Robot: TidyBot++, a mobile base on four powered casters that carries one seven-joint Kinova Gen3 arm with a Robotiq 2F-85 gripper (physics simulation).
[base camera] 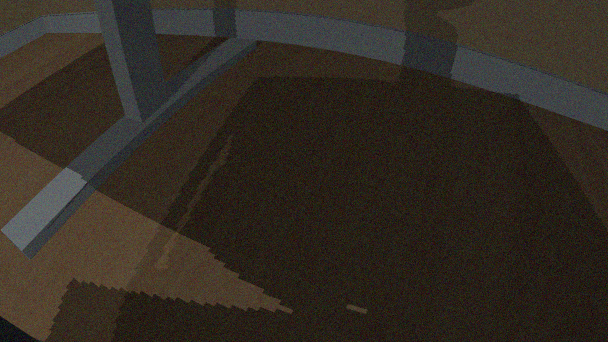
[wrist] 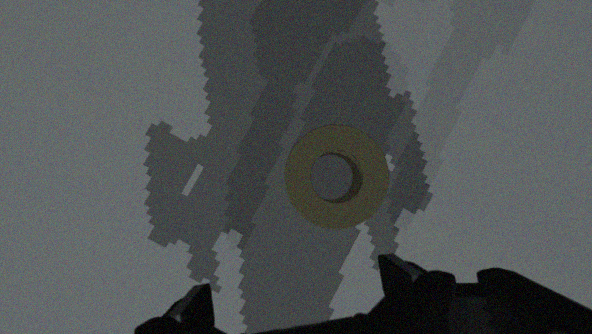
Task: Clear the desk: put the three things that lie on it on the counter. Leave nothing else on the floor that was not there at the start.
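Frame: origin at the arm's base, x back, y down, z right, level; metres.
Where they show: gripper, fingertip midpoint: [wrist: 297, 288].
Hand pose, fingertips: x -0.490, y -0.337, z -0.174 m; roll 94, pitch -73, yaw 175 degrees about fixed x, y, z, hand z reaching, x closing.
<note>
After its pixels a point has its place.
A dull yellow ring [wrist: 299, 176] @(x -0.545, y -0.348, z -0.182 m), like a roll of tape, lies flat on the pale grey desk top [wrist: 90, 75] @(x -0.585, y -0.323, z -0.304 m) in the wrist view, right of the centre. Its round hole shows the grey surface beneath. My gripper [wrist: 297, 288] @(x -0.489, y -0.337, z -0.174 m) is open and empty above the desk top; its two black fingers stand wide apart at the bottom of the wrist view, and the ring shows beyond their tips. The arm's shadow falls around the ring. Other things on the desk and the counter do not show in either view.
In the base camera view, a grey upright leg [base camera: 137, 60] @(x -0.597, y 0.257, z -0.299 m) stands on a long foot bar [base camera: 45, 210] at the left, on the brown wooden floor [base camera: 165, 250] @(x -0.331, y 0.397, z -0.186 m). A grey skirting board [base camera: 320, 32] @(x -0.926, y 0.352, z 0.008 m) runs along the wall behind. A large dark shadow covers much of the floor.
</note>
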